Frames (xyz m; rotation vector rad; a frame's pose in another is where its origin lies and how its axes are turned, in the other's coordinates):
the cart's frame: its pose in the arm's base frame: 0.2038 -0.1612 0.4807 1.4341 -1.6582 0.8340
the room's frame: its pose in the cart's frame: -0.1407 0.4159 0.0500 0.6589 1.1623 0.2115
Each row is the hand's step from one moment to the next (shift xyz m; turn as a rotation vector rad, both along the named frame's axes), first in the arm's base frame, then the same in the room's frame.
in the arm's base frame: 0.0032 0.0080 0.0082 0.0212 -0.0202 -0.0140
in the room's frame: 0.0092 -0.0075 0.0008 -0.0298 -0.0074 0.0105
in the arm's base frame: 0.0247 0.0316 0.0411 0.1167 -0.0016 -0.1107
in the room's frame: 0.0379 -0.0413 0.0125 -0.1283 -0.0881 -0.0406
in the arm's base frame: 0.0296 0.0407 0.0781 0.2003 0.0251 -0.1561
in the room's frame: 0.0681 -0.0543 0.0323 -0.1799 -0.1684 -0.0663
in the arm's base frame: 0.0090 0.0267 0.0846 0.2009 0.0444 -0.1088
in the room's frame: 0.0733 -0.0305 0.0406 -0.1348 -0.1836 -0.0478
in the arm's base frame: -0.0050 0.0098 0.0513 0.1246 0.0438 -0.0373
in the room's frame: 0.0451 -0.0064 0.0261 -0.0525 -0.1251 -0.0207
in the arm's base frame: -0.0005 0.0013 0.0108 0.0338 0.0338 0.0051
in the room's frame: 0.0088 -0.0015 0.0062 0.0090 -0.0460 -0.0106
